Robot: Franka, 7 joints.
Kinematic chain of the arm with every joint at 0, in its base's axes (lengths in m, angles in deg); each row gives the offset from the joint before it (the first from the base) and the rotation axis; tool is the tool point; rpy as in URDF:
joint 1: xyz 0 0 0.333 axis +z
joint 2: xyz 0 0 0 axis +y
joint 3: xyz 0 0 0.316 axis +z
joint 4: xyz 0.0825 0 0 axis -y
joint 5: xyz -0.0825 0 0.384 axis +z
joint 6: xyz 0 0 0 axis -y
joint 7: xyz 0.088 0 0 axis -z
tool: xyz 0 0 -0.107 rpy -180 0 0
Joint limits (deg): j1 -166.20..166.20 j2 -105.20..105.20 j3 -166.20..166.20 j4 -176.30..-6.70 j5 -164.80..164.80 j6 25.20..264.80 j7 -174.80..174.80
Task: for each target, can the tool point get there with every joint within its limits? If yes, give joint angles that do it. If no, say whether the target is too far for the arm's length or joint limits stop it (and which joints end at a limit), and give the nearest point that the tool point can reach.
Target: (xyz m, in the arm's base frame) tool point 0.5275 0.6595 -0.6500
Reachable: no: too far | nearest point 0.3643 0.4555 -0.2680 | short by 0.463 m
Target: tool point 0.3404 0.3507 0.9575
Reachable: yes | joints 122.11 -11.24 -59.36 -67.53 89.75 157.03 -25.69
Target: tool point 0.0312 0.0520 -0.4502
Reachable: no: joint limits stop it (at a limit: joint 2) | nearest point 0.0535 0.0891 -0.3296 | short by 0.128 m
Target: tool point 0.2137 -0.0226 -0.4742
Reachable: no: joint limits stop it (at a limit: joint 2) | nearest point 0.2260 -0.0239 -0.3578 | short by 0.117 m
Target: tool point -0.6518 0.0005 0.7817
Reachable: yes | joints -134.48 68.56 -113.44 -67.39 91.88 159.54 -0.94
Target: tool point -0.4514 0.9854 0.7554
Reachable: no: too far | nearest point -0.3329 0.7267 0.6445 | short by 0.305 m
